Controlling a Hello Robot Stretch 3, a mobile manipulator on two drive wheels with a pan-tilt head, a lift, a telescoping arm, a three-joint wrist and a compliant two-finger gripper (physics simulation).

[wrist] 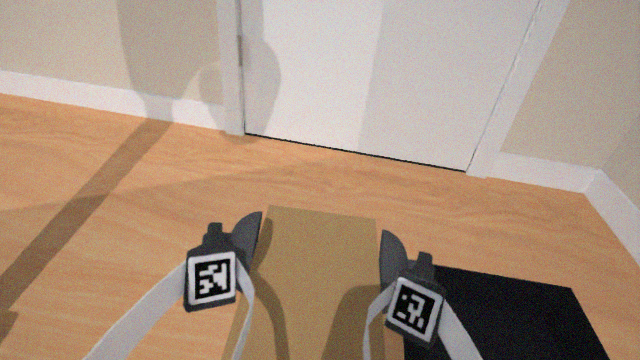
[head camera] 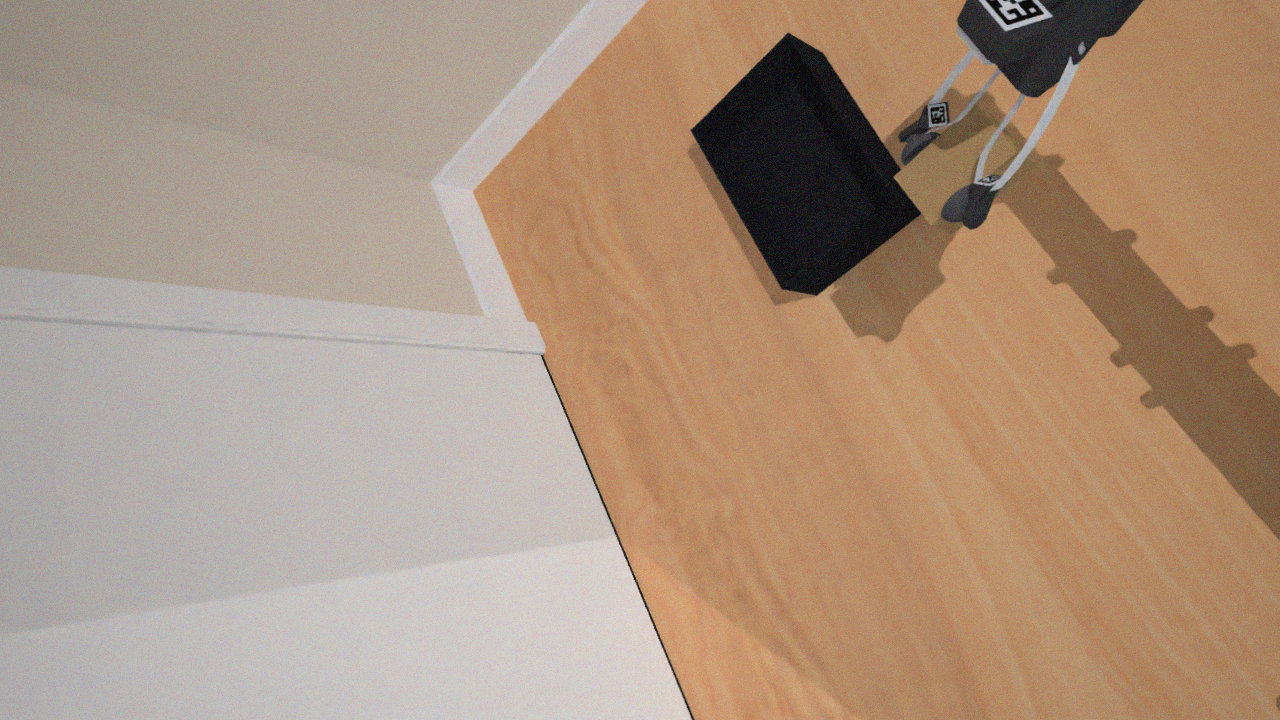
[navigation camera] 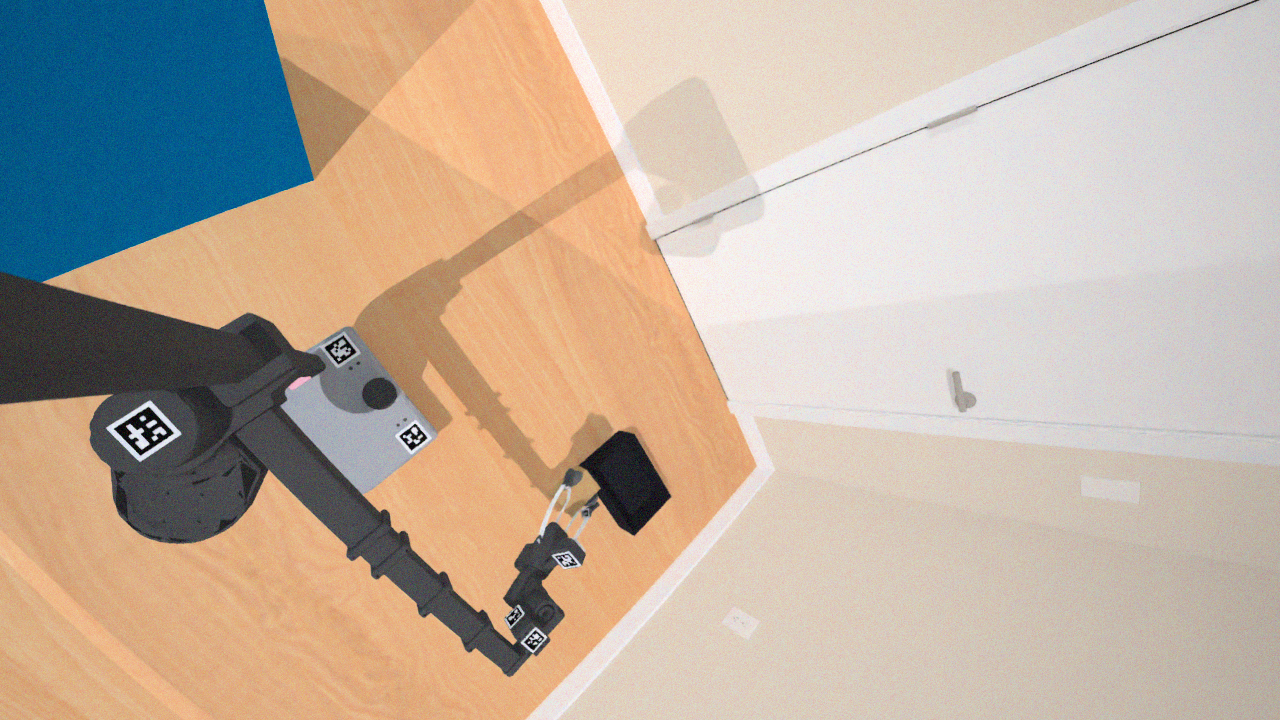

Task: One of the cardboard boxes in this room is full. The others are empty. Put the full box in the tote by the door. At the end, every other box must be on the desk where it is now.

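Places are measured from the robot's base along level axes (x left, y back, z up), in centimetres.
Where they show: gripper, fingertip midpoint: point(wrist: 318, 246) point(head camera: 930, 191) point(navigation camera: 586, 482); robot's base at its link origin: point(navigation camera: 378, 391).
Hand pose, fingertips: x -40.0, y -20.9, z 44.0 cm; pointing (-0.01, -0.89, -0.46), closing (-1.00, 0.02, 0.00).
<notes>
Each offset is from my fingertips to the top centre of the thing.
A plain brown cardboard box @[dx +0.0, dy +3.0, dz +1.3 cm] point(head camera: 953, 168) point(navigation camera: 583, 488) point(wrist: 322, 285) is between the two fingers of my gripper point(head camera: 939, 176) point(navigation camera: 580, 493) point(wrist: 318, 246), which is shut on it. The box hangs above the floor, its shadow falling on the wood. The black, shallow, open tote @[dx -33.1, dy -19.8, dz -34.0 cm] point(head camera: 792, 170) point(navigation camera: 626, 483) point(wrist: 510, 315) stands on the floor close beside the box, right of the gripper in the wrist view. In the head view a corner of the box meets the tote's near edge; whether they touch I cannot tell. The desk and the other boxes do not show.
The white door point(head camera: 268, 447) point(navigation camera: 1029, 268) point(wrist: 350, 75) and a wall corner lie beyond the tote. White skirting point(head camera: 537, 98) point(navigation camera: 626, 635) runs beside it. A blue surface point(navigation camera: 134, 125) is at the upper left of the navigation view. My grey base point(navigation camera: 331, 438) stands behind the extended arm point(navigation camera: 358, 528).
</notes>
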